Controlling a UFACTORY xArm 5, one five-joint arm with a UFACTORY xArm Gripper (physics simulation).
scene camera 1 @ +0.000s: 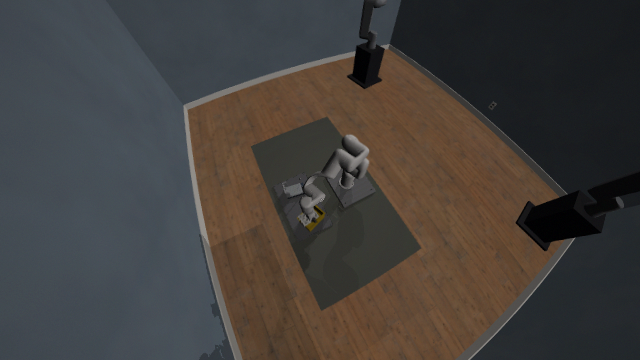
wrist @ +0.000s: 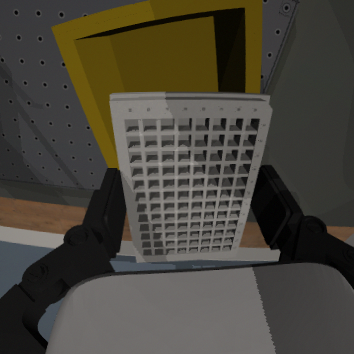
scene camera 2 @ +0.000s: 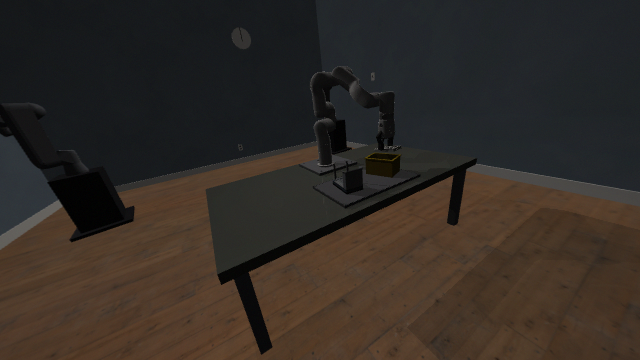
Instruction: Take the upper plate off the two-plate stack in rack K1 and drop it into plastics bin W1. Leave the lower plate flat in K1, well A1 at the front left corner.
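Where they show: gripper, between the fingertips: (wrist: 189, 183) (scene camera 2: 385, 148); arm's base, origin of its link: (scene camera 1: 346, 182) (scene camera 2: 326, 164).
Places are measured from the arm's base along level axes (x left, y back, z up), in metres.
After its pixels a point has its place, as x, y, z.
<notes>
My gripper (scene camera 1: 310, 216) @(0.088, -0.433, 0.143) (scene camera 2: 385, 144) @(0.088, -0.433, 0.143) (wrist: 189, 183) @(0.088, -0.433, 0.143) is shut on a pale, many-welled plate (scene camera 1: 303, 219) @(0.083, -0.484, 0.140) (scene camera 2: 395, 148) @(0.070, -0.505, 0.153) (wrist: 185, 165) @(0.085, -0.425, 0.135), held roughly level. In scene camera 2 the plate is above yellow bin W1 (scene camera 2: 383, 166) @(0.029, -0.459, 0.055), clear of its rim. In scene camera 1 the plate overlaps the left side of the bin (scene camera 1: 317, 225) @(0.147, -0.413, -0.005). In the wrist view it covers the near part of the bin (wrist: 165, 55) @(0.074, -0.376, 0.001), whose far part shows open. Rack K1 (scene camera 2: 353, 178) @(-0.225, -0.460, 0.069) stands beside the bin. A pale plate-like surface (scene camera 1: 294, 189) @(-0.199, -0.392, 0.031) shows in K1 in scene camera 1; its wells are too small to tell.
Bin and rack stand on a dark perforated board (scene camera 2: 370, 189) @(-0.158, -0.508, -0.002) (wrist: 30, 100) @(-0.094, -0.419, -0.005) near the edge of the table (scene camera 1: 360, 255) @(0.518, -0.295, -0.018) (scene camera 2: 260, 215) @(-0.641, -0.257, -0.018). Upright posts (scene camera 2: 335, 171) @(-0.214, -0.325, 0.076) stand at the rack. The arm's base plate (scene camera 1: 357, 194) @(0.141, 0.005, 0.000) is behind them. Two other arms stand on black pedestals (scene camera 1: 368, 65) (scene camera 1: 560, 220) away from the table.
</notes>
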